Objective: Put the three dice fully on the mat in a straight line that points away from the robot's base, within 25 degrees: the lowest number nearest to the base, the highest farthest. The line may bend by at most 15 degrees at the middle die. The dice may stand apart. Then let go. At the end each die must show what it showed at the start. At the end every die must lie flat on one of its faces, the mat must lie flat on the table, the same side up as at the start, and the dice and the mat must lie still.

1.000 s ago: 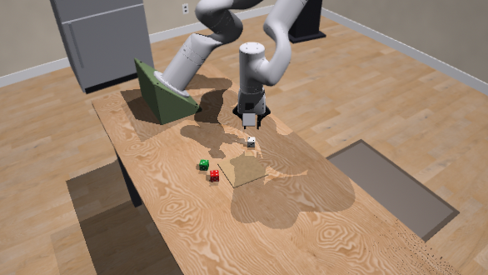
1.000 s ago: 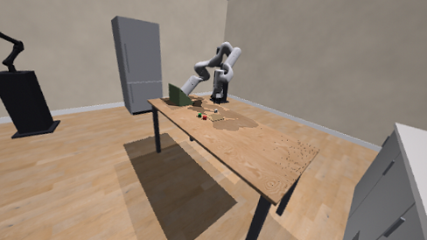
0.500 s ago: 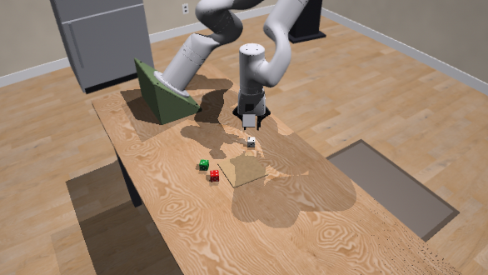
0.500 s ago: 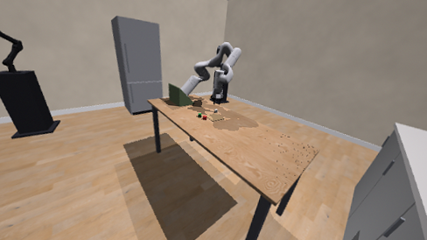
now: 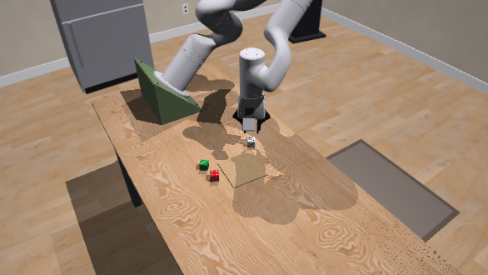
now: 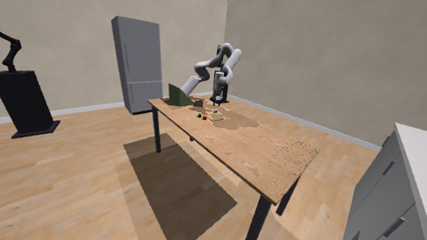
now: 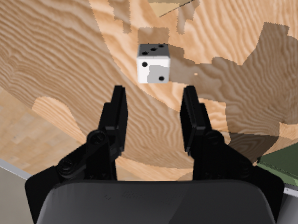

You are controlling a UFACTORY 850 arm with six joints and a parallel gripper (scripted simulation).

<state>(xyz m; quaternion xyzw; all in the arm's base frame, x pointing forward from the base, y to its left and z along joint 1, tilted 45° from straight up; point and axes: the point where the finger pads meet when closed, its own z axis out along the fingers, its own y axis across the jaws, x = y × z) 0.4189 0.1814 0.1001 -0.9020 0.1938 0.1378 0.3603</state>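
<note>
Right now my hand is 70 mm above the white die. Round my hand: green die 210 mm to the right, 70 mm below, 40 mm ahead; tan mat 110 mm ahead, 90 mm to the right, 90 mm below; red die 200 mm to the right, 110 mm ahead, 70 mm below.
</note>
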